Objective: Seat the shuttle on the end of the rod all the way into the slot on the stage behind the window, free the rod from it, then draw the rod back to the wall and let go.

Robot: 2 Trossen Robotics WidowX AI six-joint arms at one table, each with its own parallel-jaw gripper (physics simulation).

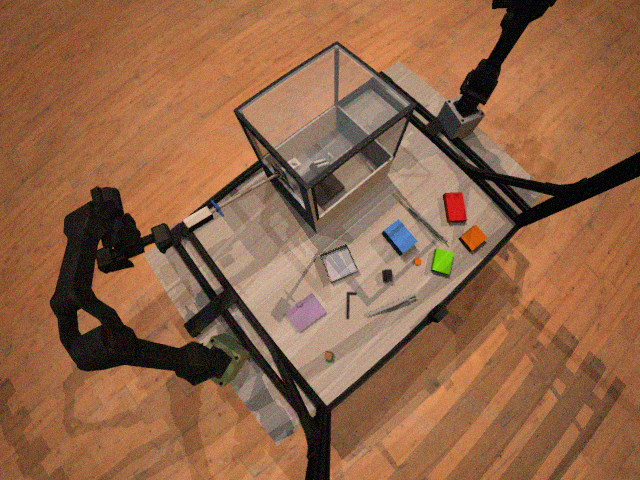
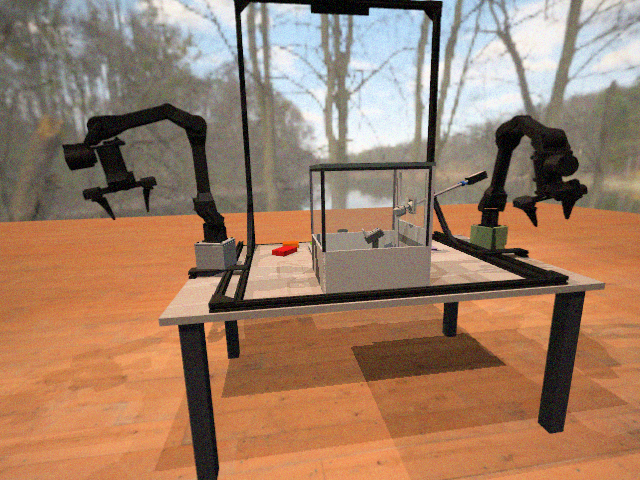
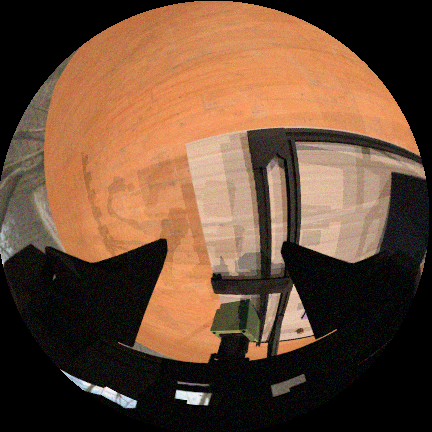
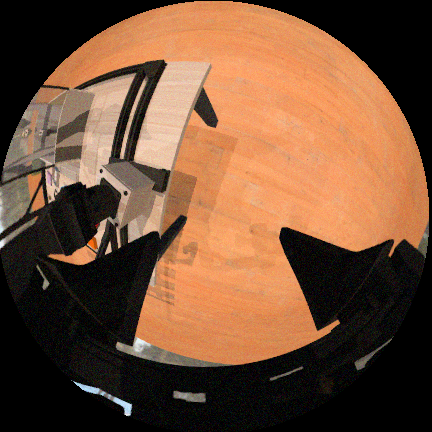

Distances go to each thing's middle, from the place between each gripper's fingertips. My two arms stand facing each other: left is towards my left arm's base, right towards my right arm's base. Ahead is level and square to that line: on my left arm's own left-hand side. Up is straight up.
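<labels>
From my left hand: thin rod (image 1: 196,220) 310 mm to the right, 120 mm behind, 100 mm above; framed plate (image 1: 338,262) 370 mm to the right, 370 mm behind, 150 mm below; glass-walled box (image 1: 331,127) 560 mm to the right, 140 mm behind, 20 mm above.
My right gripper: 700 mm to the right of the glass-walled box, 130 mm short of it, 40 mm above it. From my right hand: thin rod 940 mm to the left, 150 mm ahead, 50 mm above; framed plate 880 mm to the left, 100 mm behind, 200 mm below.
</labels>
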